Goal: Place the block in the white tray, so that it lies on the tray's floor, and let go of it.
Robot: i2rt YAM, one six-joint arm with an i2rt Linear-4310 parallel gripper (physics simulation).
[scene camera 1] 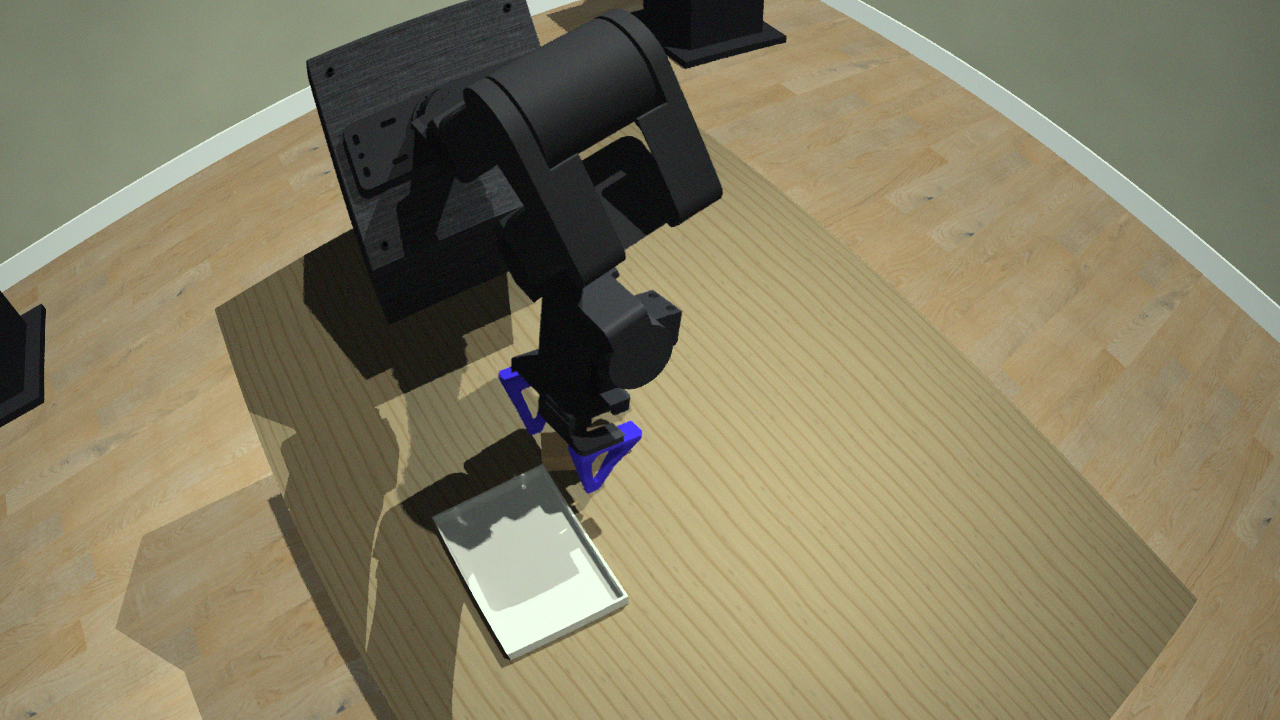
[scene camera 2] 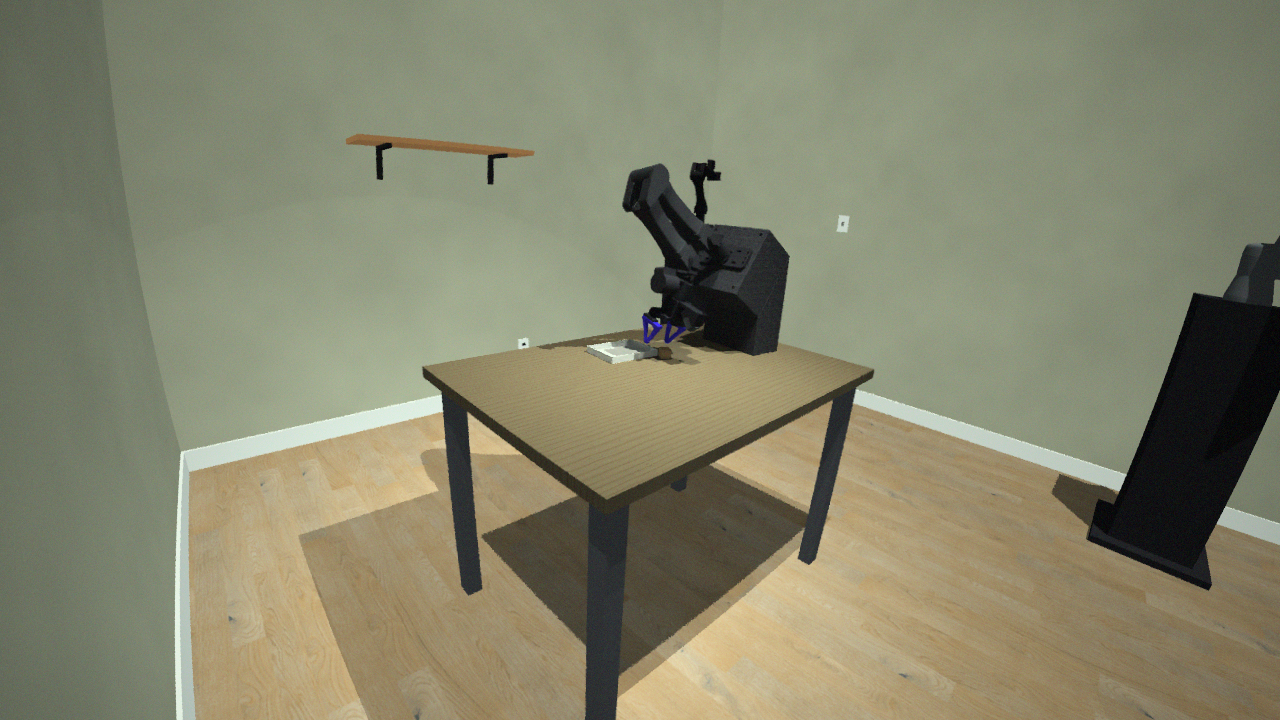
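Note:
The brown block lies in shadow on the wooden table, outside the white tray and close to its end nearest the robot's base. In scene camera 1 the arm and a finger hide part of the block. My gripper is open, with its blue fingers spread wide. In scene camera 2 the fingertips stand a little above the table, over the block's area, and apart from the block. Nothing lies on the visible tray floor.
The wooden table bears the tray and the block. The black base box stands behind the arm at the table's back. A wall shelf hangs beyond the table, and a black pedestal stands on the floor to the right.

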